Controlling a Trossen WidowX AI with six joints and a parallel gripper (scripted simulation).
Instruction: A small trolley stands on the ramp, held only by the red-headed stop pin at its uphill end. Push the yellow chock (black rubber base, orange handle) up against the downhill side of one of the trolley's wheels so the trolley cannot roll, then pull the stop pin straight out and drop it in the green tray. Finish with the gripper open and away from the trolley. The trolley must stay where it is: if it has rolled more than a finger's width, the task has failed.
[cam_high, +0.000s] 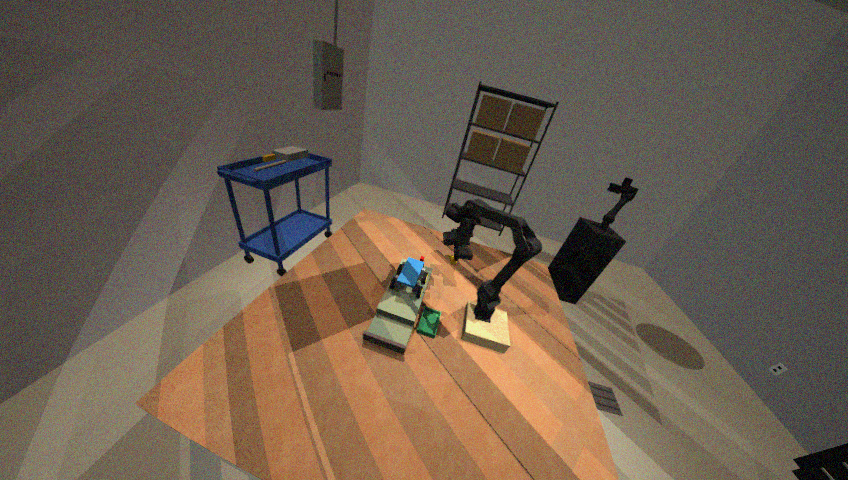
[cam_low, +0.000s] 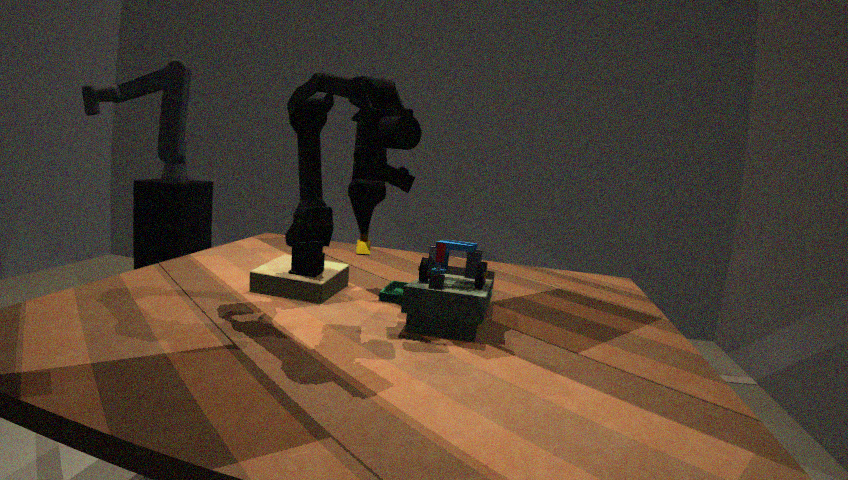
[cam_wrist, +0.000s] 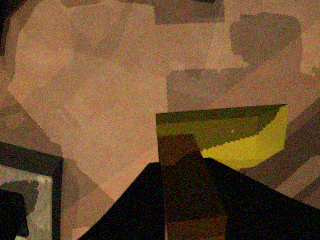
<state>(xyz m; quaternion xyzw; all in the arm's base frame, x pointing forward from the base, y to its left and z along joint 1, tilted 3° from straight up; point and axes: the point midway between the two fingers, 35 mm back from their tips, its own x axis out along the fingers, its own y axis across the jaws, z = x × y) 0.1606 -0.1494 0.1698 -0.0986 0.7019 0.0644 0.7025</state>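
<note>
The yellow chock lies 1 cm ahead of my gripper tip, 2 cm to the right of it and 1 cm below it. The rest, counted from my gripper tip: ramp (17 cm ahead, 13 cm to the left, 13 cm below); then red-headed stop pin (14 cm ahead, 3 cm to the left, 5 cm below); then blue trolley (17 cm ahead, 13 cm to the left, 6 cm below).
</note>
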